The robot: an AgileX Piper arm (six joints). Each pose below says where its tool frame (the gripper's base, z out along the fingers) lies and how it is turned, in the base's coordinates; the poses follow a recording.
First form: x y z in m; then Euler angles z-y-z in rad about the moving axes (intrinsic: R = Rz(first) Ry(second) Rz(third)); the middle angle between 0 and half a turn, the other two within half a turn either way.
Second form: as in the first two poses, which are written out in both.
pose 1, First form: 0.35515, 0.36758, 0.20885, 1.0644, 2.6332, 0.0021
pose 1, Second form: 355.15, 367.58, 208.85, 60.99, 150.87, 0.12
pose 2, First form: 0.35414, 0.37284, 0.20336, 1.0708, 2.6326, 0.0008
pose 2, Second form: 354.14, 372.84, 203.36, 61.35, 150.84, 0.05
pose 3, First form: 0.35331, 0.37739, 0.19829, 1.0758, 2.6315, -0.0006
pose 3, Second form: 353.31, 377.39, 198.29, 61.64, 150.77, -0.03
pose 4, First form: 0.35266, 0.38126, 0.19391, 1.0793, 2.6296, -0.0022
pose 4, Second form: 352.66, 381.26, 193.91, 61.84, 150.66, -0.13
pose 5, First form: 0.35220, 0.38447, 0.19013, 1.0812, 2.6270, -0.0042
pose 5, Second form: 352.20, 384.47, 190.13, 61.95, 150.52, -0.24
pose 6, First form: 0.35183, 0.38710, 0.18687, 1.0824, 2.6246, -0.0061
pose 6, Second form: 351.83, 387.10, 186.87, 62.02, 150.38, -0.35
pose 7, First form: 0.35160, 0.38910, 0.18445, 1.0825, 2.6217, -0.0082
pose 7, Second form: 351.60, 389.10, 184.45, 62.02, 150.21, -0.47
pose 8, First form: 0.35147, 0.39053, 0.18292, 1.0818, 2.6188, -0.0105
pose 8, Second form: 351.47, 390.53, 182.92, 61.98, 150.05, -0.60
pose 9, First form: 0.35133, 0.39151, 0.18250, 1.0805, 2.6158, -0.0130
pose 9, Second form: 351.33, 391.51, 182.50, 61.91, 149.87, -0.74
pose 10, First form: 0.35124, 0.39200, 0.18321, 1.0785, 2.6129, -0.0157
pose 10, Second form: 351.24, 392.00, 183.21, 61.79, 149.71, -0.90
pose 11, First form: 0.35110, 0.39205, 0.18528, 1.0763, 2.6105, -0.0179
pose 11, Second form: 351.10, 392.05, 185.28, 61.67, 149.57, -1.03
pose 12, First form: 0.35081, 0.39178, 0.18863, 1.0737, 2.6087, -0.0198
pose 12, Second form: 350.81, 391.78, 188.63, 61.52, 149.47, -1.13
